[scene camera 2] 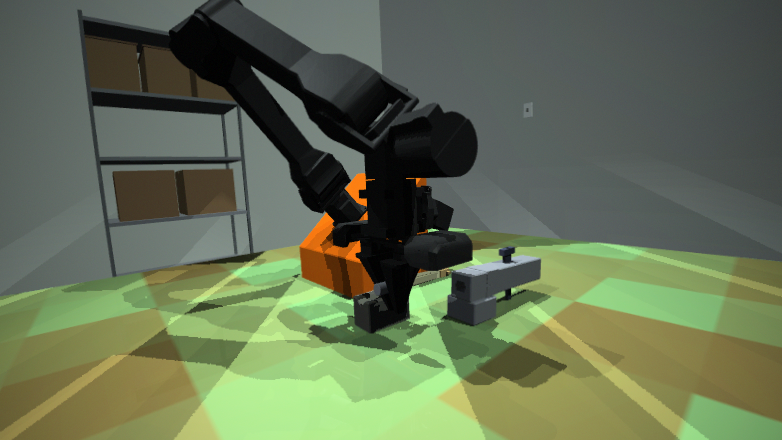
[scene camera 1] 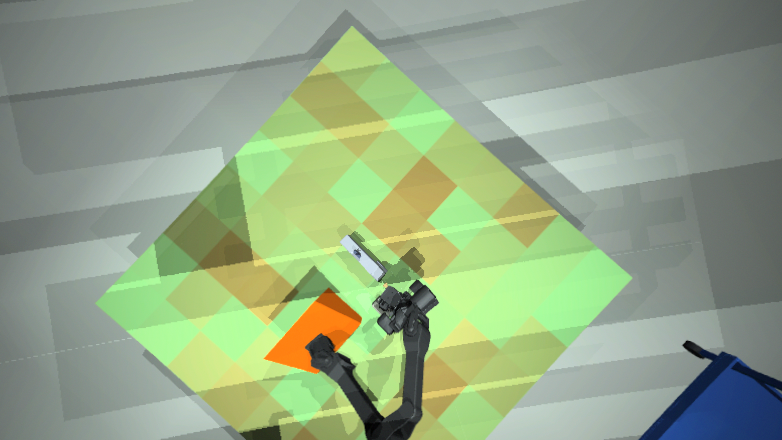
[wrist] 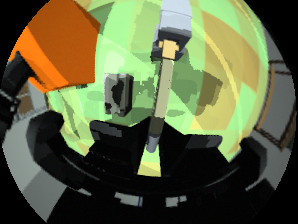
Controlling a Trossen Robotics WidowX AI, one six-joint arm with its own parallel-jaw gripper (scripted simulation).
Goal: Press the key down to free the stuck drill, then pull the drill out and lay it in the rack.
Observation:
The gripper (scene camera 2: 396, 311) carries a drill (wrist: 168, 47). Further things: a dark rack (wrist: 118, 87).
The gripper shows as well in scene camera 1 (scene camera 1: 403, 301) and in the wrist view (wrist: 154, 119).

